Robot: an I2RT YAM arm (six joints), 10 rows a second.
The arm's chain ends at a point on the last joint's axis. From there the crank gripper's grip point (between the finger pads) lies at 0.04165 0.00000 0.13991 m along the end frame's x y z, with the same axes.
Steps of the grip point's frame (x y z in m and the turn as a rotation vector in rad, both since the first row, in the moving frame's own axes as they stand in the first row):
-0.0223, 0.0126, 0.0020, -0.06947, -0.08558, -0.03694
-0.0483, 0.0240, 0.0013, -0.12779, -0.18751, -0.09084
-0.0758, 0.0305, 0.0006, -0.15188, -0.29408, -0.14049
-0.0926, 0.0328, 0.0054, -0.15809, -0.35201, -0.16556
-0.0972, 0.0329, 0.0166, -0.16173, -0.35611, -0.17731
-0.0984, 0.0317, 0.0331, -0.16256, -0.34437, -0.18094
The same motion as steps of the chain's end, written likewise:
-0.0104, 0.0041, -0.0008, -0.06947, -0.08558, -0.03694
-0.0222, 0.0084, -0.0031, -0.12779, -0.18751, -0.09084
-0.0348, 0.0117, -0.0042, -0.15188, -0.29408, -0.14049
-0.0435, 0.0129, 0.0009, -0.15809, -0.35201, -0.16556
-0.0476, 0.0126, 0.0122, -0.16173, -0.35611, -0.17731
-0.0506, 0.0115, 0.0286, -0.16256, -0.34437, -0.18094

